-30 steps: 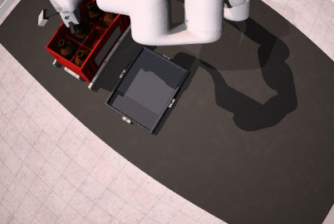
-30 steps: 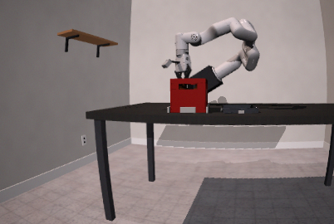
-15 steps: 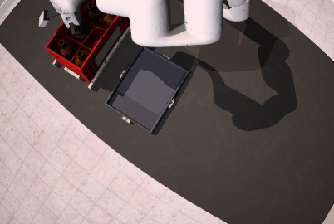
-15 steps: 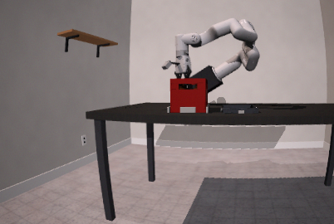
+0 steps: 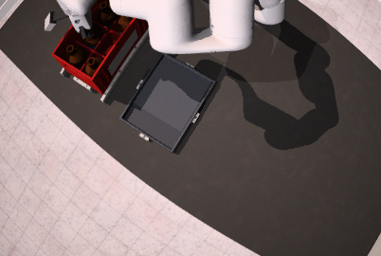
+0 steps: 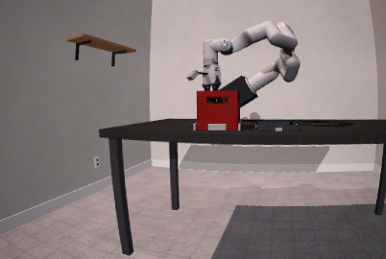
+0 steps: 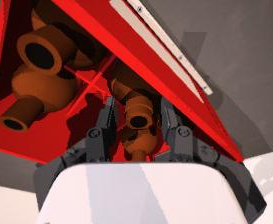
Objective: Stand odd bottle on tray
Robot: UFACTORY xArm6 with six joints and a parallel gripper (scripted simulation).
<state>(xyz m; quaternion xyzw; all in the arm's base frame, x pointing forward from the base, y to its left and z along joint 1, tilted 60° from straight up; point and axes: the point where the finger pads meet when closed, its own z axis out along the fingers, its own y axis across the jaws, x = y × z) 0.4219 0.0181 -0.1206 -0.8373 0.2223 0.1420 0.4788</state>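
The red crate lies 10 mm behind my hand, 40 mm to the left of it and 70 mm below it. The rest, counted from my hand: dark flat tray (30 mm behind, 330 mm to the left, 150 mm below).
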